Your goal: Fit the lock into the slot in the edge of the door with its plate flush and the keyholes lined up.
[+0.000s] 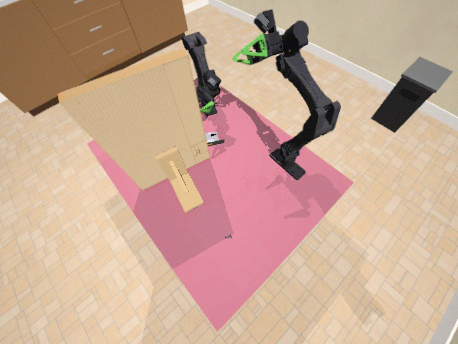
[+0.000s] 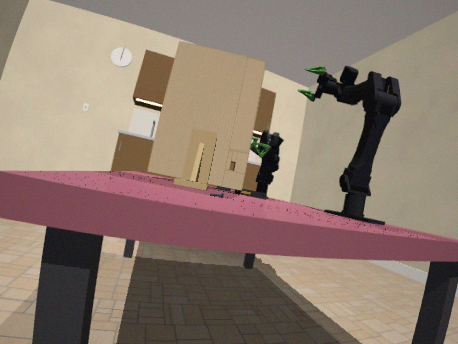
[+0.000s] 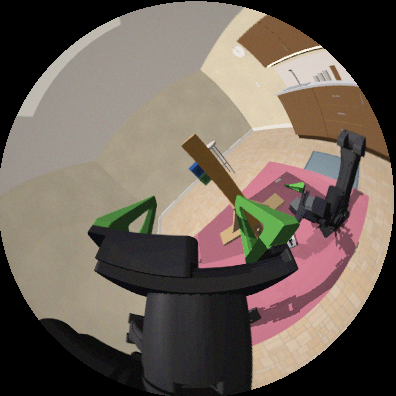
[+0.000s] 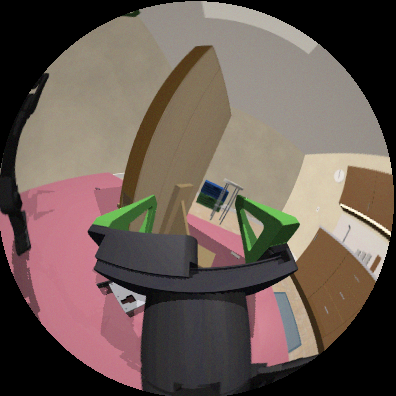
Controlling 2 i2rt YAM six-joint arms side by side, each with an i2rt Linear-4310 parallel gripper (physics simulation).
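Frame: origin at the left arm's base, x back, y right, z up, level; centimetres.
Seen in the pictures: left gripper, fingertip midpoint: (image 1: 237,55) (image 2: 301,79) (image 3: 195,199); right gripper, fingertip midpoint: (image 3: 280,197) (image 4: 195,198); left arm's base, link origin: (image 1: 287,164) (image 2: 351,218).
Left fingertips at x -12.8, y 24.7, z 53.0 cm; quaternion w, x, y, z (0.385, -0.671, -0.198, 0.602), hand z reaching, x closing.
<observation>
Pixels of each thing's top centre, then the offset from my left fingertips to it. "*": a spot on its surface instead.
- tall wooden door, top centre: (image 1: 125,72) (image 4: 219,88) (image 3: 187,138) (image 2: 222,53) dx -34.0, dy +9.8, dz +5.1 cm
- silver lock, top centre: (image 4: 129,289) (image 2: 251,190) (image 3: 286,239) (image 1: 210,136) dx -7.4, dy +14.6, dz -50.4 cm
- wooden support foot, surface spot: (image 2: 184,184) * dx -39.7, dy -12.6, dz -52.5 cm
- small dark item, top centre: (image 2: 217,192) (image 1: 228,237) dx -34.6, dy -33.9, dz -52.0 cm
The tall wooden door (image 1: 130,110) (image 2: 210,100) (image 3: 215,167) (image 4: 187,125) stands upright on the pink table. A small keyhole cutout (image 1: 198,151) (image 2: 232,166) shows low on its face, near the slot edge. The slot itself is hard to make out. The silver lock (image 1: 212,136) (image 3: 292,242) (image 4: 120,295) lies on the table beside that edge, its dark plate along one side. My right gripper (image 1: 207,107) (image 2: 257,145) (image 4: 195,198) is open and empty, above the table near the door and lock. My left gripper (image 1: 250,50) (image 2: 302,80) (image 3: 195,199) is open and empty, high and away from the lock.
A wooden support foot (image 1: 194,202) (image 2: 184,184) braces the door and juts from its face. A small dark item (image 1: 228,236) (image 2: 216,195) lies on the pink table (image 1: 270,215) (image 2: 150,212). A black bin (image 1: 405,97) stands on the floor beyond the table.
</observation>
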